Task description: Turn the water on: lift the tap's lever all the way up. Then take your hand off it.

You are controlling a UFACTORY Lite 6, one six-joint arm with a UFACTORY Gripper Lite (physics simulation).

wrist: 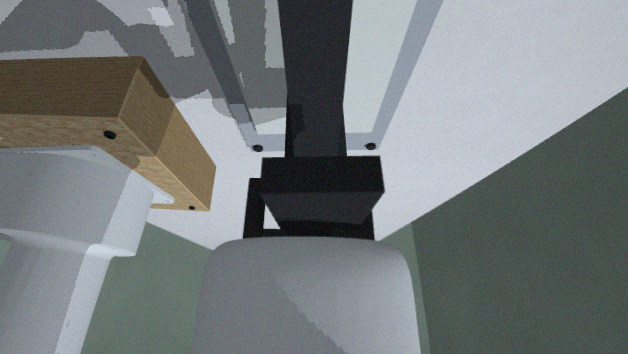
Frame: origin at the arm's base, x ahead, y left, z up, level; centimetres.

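Where they show: hand, its tool point: [308, 209]; arm's base, origin of its link: [96, 178].
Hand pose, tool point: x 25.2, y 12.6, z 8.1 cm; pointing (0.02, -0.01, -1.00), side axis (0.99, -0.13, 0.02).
Note:
Each offset is from my tool point to the top centre of the thing. "spot": to the spot under its first point.
The tap's lever @(spot: dx +0.7, dy +4.6, dz +0.6 cm) [322, 175] is a black bar in the middle of the wrist view, its blunt end face toward the camera. A long black part of the tap @(spot: dx +0.5, dy +1.2, dz -6.0 cm) [316, 75] runs from it to the top edge. My gripper [308, 183] is open, with its fingers apart. The lever overlaps the fingers in view: the left finger shows beside its left edge, and most of the right finger is hidden behind it. Whether the lever touches the fingers cannot be told. The rest of the tap's body is hidden.
A pale bolted frame @(spot: dx +7.1, dy -6.7, dz -13.8 cm) [395, 75] stands behind the tap. At the left is a wooden block [185, 150] with a white, rounded arm part [65, 195] against it. My grey gripper housing [305, 295] fills the lower middle. A dark green surface [525, 240] lies at the right.

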